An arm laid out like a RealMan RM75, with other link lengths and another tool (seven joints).
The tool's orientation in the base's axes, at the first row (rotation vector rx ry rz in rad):
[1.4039 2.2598 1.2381]
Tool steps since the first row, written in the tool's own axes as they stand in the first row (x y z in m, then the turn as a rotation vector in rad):
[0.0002 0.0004 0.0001 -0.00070 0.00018 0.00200]
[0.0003 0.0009 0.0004 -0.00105 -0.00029 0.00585]
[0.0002 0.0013 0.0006 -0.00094 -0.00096 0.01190]
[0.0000 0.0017 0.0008 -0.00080 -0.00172 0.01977]
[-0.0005 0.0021 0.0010 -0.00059 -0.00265 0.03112]
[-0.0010 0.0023 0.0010 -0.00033 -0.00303 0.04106]
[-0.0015 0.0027 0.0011 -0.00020 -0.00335 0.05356]
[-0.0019 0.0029 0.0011 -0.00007 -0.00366 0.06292]
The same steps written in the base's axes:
[0.0002 0.0003 0.0003 0.00160 0.00055 -0.00129]
[0.0006 0.0006 0.0005 0.00363 0.00227 -0.00413]
[0.0011 0.0007 0.0006 0.00652 0.00553 -0.00839]
[0.0015 0.0008 0.0008 0.01034 0.00978 -0.01385]
[0.0022 0.0005 0.0008 0.01597 0.01595 -0.02160]
[0.0026 0.0002 0.0008 0.02113 0.02150 -0.02804]
[0.0031 -0.0001 0.0010 0.02783 0.02835 -0.03608]
[0.0035 -0.0004 0.0010 0.03279 0.03349 -0.04214]

